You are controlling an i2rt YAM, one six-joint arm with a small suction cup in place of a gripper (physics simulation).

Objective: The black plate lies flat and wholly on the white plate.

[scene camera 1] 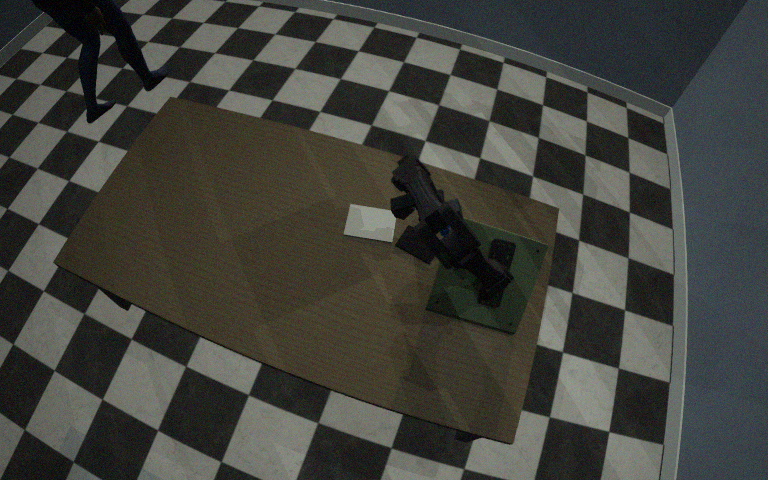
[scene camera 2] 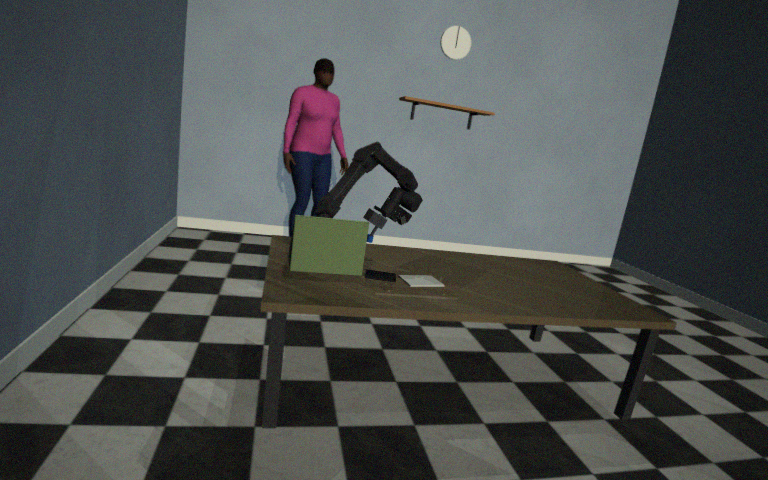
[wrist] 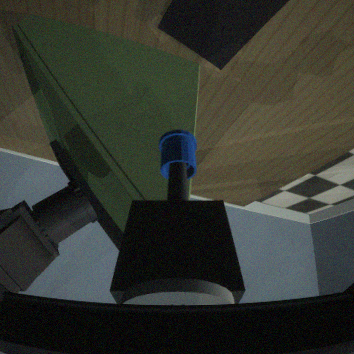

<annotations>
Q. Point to a white plate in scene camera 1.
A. At 364, 222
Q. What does the black plate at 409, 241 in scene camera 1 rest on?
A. The table.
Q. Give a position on my suction cup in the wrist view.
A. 175, 145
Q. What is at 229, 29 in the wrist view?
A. A black plate.
</annotations>
